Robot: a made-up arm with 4 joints.
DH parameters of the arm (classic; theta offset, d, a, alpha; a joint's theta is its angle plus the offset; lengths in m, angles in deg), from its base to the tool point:
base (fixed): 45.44 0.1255 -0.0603 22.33
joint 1: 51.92 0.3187 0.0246 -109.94
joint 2: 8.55 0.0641 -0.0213 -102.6
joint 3: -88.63 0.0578 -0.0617 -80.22
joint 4: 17.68 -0.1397 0.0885 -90
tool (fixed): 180 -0.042 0 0
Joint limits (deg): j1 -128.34..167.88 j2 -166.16..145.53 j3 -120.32..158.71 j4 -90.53..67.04
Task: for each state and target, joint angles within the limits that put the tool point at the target. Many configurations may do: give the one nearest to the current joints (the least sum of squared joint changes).
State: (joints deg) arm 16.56 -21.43 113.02 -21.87
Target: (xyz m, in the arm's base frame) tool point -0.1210 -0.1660 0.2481
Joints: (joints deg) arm 58.21 -26.84 98.28 -48.91
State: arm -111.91 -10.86 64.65 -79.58
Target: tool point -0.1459 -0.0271 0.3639
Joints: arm -107.37 1.10 38.28 -80.90
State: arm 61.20 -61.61 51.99 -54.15
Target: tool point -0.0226 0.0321 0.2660
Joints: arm 34.74 -83.24 12.81 -84.18
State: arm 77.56 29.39 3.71 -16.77
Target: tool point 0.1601 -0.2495 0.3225
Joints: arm 74.91 29.91 21.03 -22.13
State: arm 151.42 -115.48 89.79 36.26
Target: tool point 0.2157 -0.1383 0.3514
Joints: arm 167.88 -147.57 105.68 28.44
